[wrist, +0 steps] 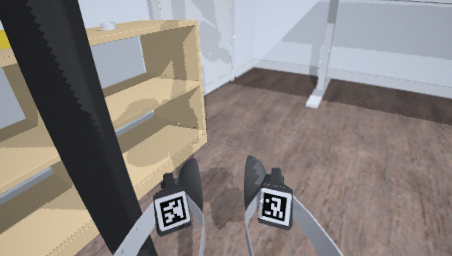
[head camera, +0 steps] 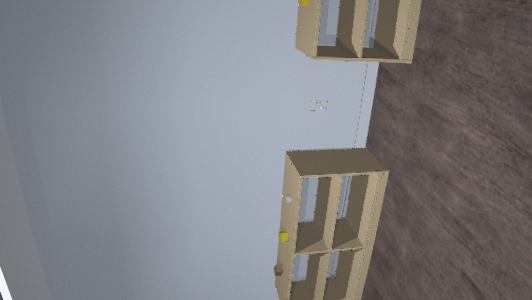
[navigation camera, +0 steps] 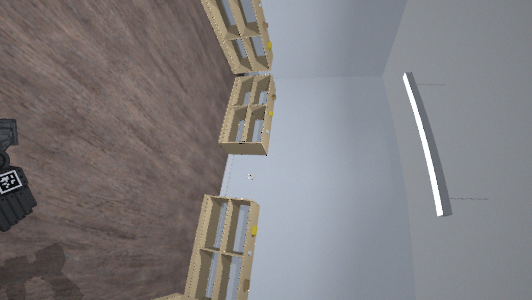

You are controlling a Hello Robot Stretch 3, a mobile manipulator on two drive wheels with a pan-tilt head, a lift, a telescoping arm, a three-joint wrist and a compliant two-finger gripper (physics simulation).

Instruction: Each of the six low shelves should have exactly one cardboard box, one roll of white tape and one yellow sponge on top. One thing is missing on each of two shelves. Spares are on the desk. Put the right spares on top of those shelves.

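Observation:
My gripper [wrist: 222, 175] is open and empty above the floor. One low shelf [head camera: 337, 161] [navigation camera: 245, 148] bears a white tape roll [head camera: 288, 199] [navigation camera: 267, 132], a yellow sponge [head camera: 283, 237] [navigation camera: 270, 114] and a cardboard box [head camera: 278, 270] [navigation camera: 273, 97]. In the navigation view, a lower shelf [navigation camera: 255, 215] bears a sponge [navigation camera: 254, 231], tape [navigation camera: 249, 253] and a box [navigation camera: 246, 285]. The uppermost shelf there bears a sponge [navigation camera: 269, 45] and a box [navigation camera: 266, 25]; its far end is cut off. In the wrist view, a near shelf [wrist: 200, 90] bears tape [wrist: 108, 26] and part of a sponge [wrist: 4, 39].
A black bar [wrist: 65, 100] crosses the left of the wrist view, before the near shelf. A white desk leg [wrist: 325, 60] stands on the floor at the back. A wall outlet [head camera: 318, 105] [navigation camera: 251, 176] lies between two shelves. The robot's dark wrist [navigation camera: 10, 200] shows at the navigation view's left.

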